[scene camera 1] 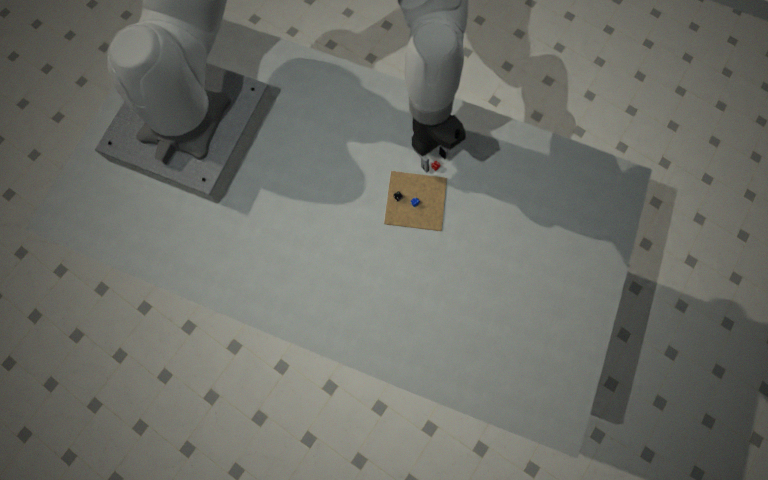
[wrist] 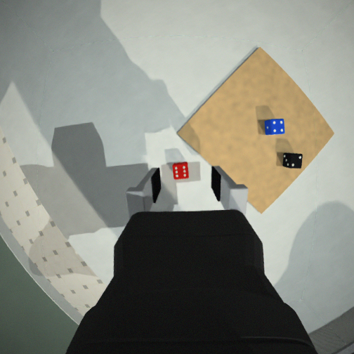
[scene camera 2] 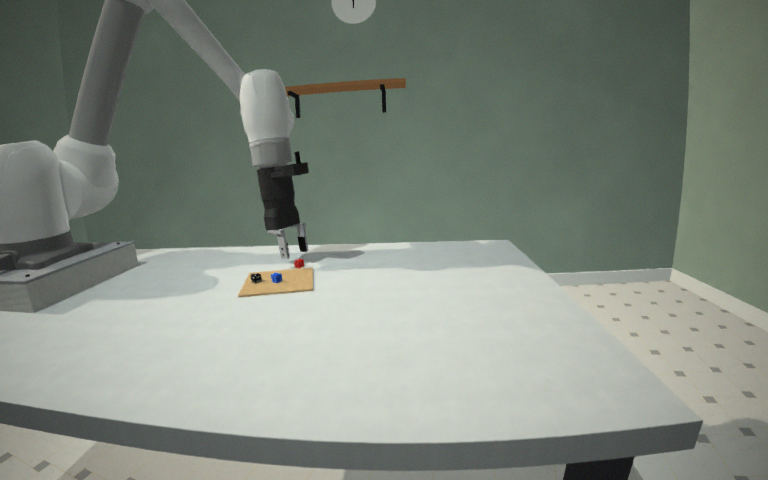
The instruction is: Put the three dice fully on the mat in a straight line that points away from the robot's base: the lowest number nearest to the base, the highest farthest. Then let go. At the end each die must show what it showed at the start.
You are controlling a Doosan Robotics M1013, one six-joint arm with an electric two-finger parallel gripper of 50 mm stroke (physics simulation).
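Places are measured from the arm's base along level axes (x left, y back, z up), in centimetres.
Pixels of known places: gripper, fingertip midpoint: [scene camera 1: 433,162] [scene camera 2: 295,254]; arm's base at its link origin: [scene camera 1: 185,119] [scene camera 2: 40,259].
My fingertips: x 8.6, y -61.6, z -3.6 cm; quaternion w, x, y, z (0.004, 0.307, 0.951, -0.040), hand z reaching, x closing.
For each thing: its top centre in the pictures, then the offset to it from my fingertips. Level surfaces: height alone.
- red die at its top centre: [scene camera 2: 298,259] [scene camera 1: 436,164] dx +0.3, dy -0.6, dz -1.3 cm
- mat at its top centre: [scene camera 2: 278,280] [scene camera 1: 415,200] dx -10.0, dy +1.6, dz -2.5 cm
- blue die at its top centre: [scene camera 2: 276,273] [scene camera 1: 415,200] dx -10.8, dy +1.7, dz -0.9 cm
- black die at its top centre: [scene camera 2: 255,274] [scene camera 1: 398,195] dx -10.6, dy +6.0, dz -0.9 cm
- table at its surface level: dz -2.9 cm
The red die [scene camera 1: 435,165] [scene camera 2: 299,263] [wrist: 180,171] lies on the table beside the mat [scene camera 1: 419,220] [scene camera 2: 303,285] [wrist: 225,110], off its edge; its top shows six. The blue die [scene camera 1: 415,202] [scene camera 2: 276,277] [wrist: 275,126] stands on the mat, its top showing four. The black die [scene camera 1: 398,195] [scene camera 2: 256,277] [wrist: 292,160] stands on the mat nearer the robot's base, its top seeming to show two. The two are apart. My gripper [scene camera 1: 434,159] [scene camera 2: 293,253] [wrist: 185,177] is open and empty above the table, close over the red die, which appears between the fingers in the wrist view.
The robot's base plate [scene camera 1: 232,124] [scene camera 2: 84,277] is bolted on the table [scene camera 1: 339,283] [scene camera 2: 368,350] at the left. The arm's shadows fall across the table around the mat. A wall shelf [scene camera 2: 351,87] hangs on the wall behind.
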